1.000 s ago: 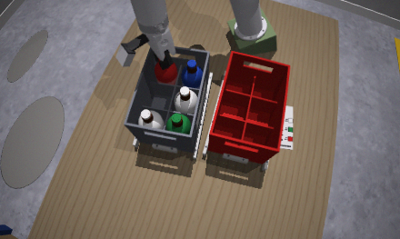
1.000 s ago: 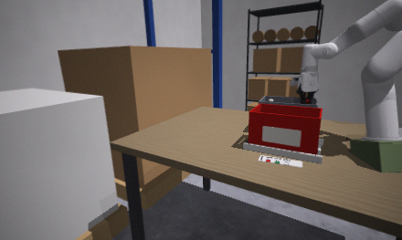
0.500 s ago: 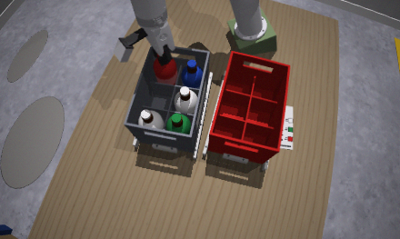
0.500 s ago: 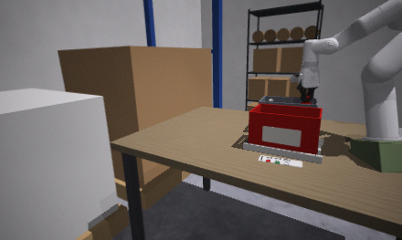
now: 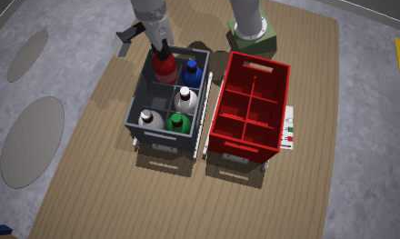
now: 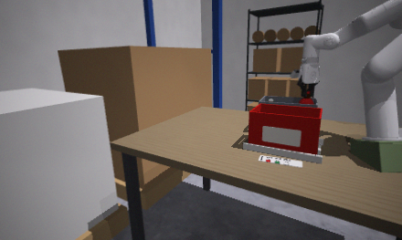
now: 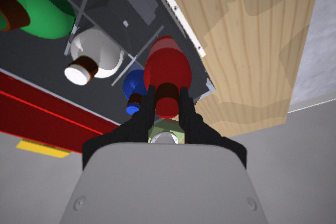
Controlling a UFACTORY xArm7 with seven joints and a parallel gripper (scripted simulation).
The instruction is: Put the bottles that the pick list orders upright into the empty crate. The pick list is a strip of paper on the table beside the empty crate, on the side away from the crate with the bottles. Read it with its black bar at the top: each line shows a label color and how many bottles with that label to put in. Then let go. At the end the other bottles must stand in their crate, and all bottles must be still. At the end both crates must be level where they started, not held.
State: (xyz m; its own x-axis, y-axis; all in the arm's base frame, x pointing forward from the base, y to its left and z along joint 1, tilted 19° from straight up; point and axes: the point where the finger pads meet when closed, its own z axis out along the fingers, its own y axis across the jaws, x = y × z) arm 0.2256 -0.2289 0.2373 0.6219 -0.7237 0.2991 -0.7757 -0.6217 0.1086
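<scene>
Now: the red-label bottle 7 cm below my hand. Also, from my hand: green bottle 18 cm ahead, 12 cm below, 6 cm to the left; blue-label bottle 12 cm below, 9 cm to the left, 1 cm ahead; grey crate 13 cm below, 9 cm ahead, 3 cm to the left.
</scene>
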